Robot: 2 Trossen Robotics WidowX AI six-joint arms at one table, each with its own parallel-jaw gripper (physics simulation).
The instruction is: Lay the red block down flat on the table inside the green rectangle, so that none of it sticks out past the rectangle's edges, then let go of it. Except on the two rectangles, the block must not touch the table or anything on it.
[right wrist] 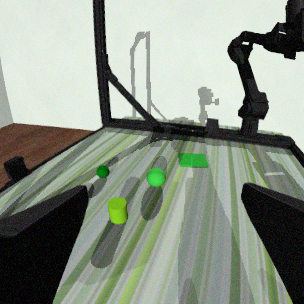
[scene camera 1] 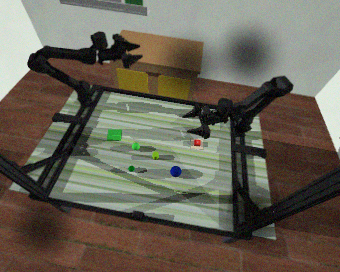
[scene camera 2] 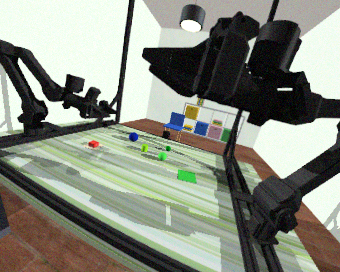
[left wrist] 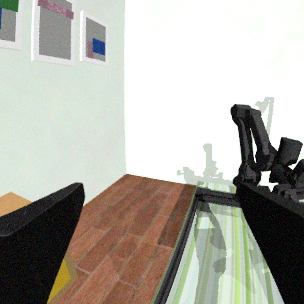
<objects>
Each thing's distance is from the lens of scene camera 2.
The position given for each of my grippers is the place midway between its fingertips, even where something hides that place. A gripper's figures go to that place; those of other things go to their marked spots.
my left gripper (scene camera 2: pixel 146 61): 0.22 m
my right gripper (scene camera 2: pixel 114 114): 0.63 m
</objects>
